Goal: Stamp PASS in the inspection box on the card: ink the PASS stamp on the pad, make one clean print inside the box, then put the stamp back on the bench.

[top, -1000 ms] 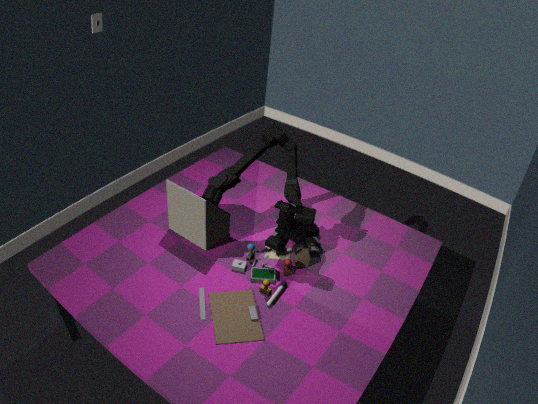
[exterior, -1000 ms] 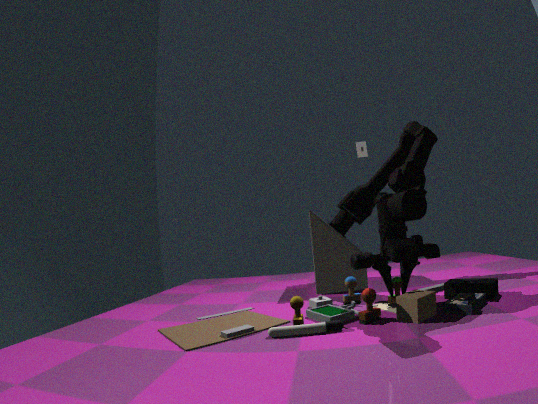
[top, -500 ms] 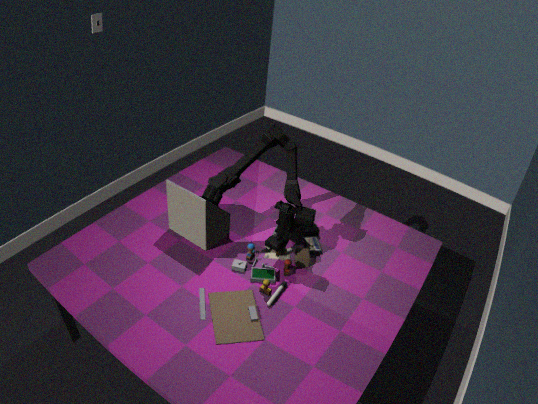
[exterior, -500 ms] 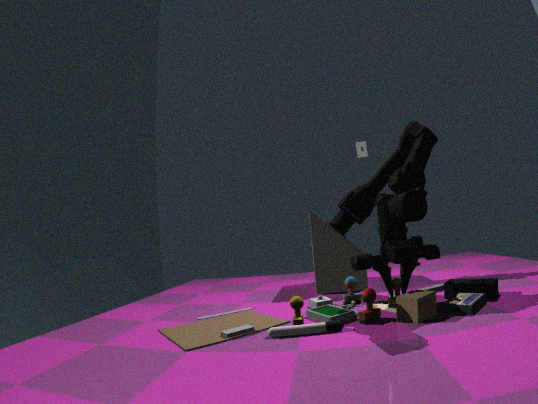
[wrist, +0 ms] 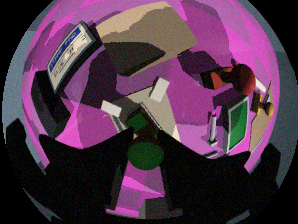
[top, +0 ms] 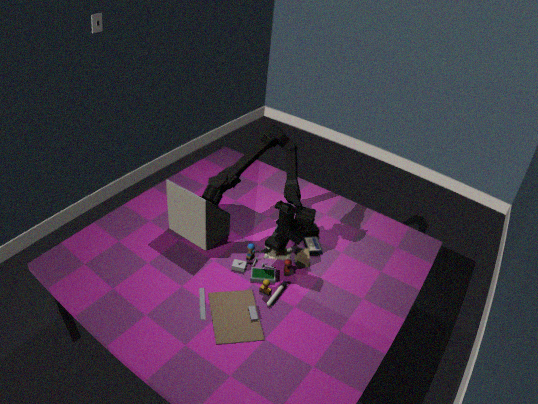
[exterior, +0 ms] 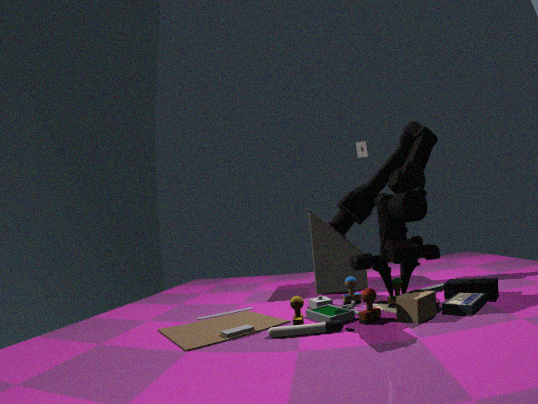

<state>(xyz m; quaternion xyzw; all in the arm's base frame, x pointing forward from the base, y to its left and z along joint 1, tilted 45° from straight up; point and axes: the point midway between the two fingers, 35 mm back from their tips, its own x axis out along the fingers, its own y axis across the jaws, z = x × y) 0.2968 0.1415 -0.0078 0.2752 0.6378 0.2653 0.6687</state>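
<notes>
Now: gripper tip right at the green-knobbed stamp. Round my gripper tip: pale printed card 3 cm below, 1 cm behind; cardboard box 9 cm ahead, 1 cm to the left; red-knobbed stamp 8 cm to the right, 7 cm ahead.
</notes>
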